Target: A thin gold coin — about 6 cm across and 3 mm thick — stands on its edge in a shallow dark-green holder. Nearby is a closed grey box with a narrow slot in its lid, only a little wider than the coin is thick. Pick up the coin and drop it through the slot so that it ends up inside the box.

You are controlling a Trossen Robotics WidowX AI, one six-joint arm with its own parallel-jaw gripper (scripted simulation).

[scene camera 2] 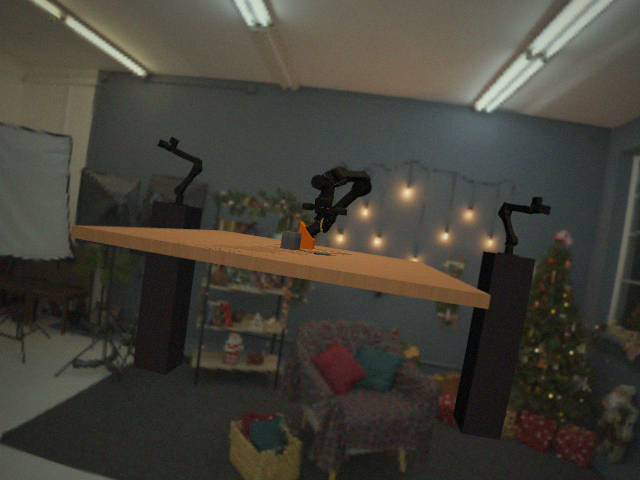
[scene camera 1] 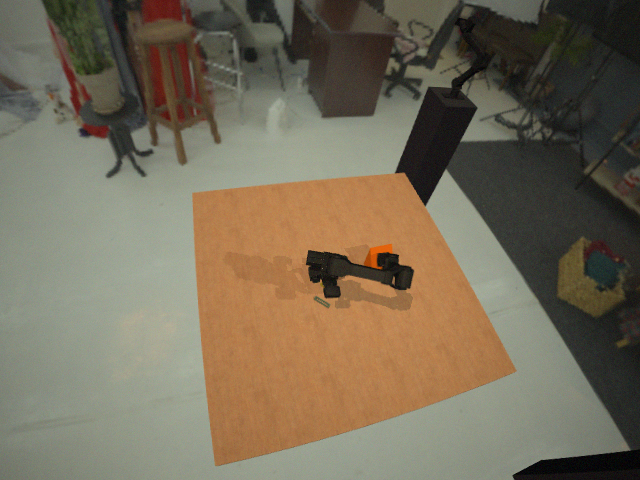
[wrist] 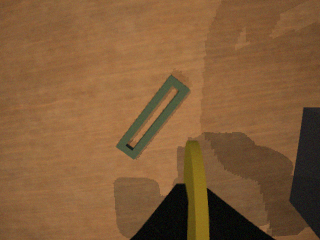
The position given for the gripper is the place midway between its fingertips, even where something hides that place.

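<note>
A gold coin is being carried by the gripper (wrist: 188, 193).
</note>
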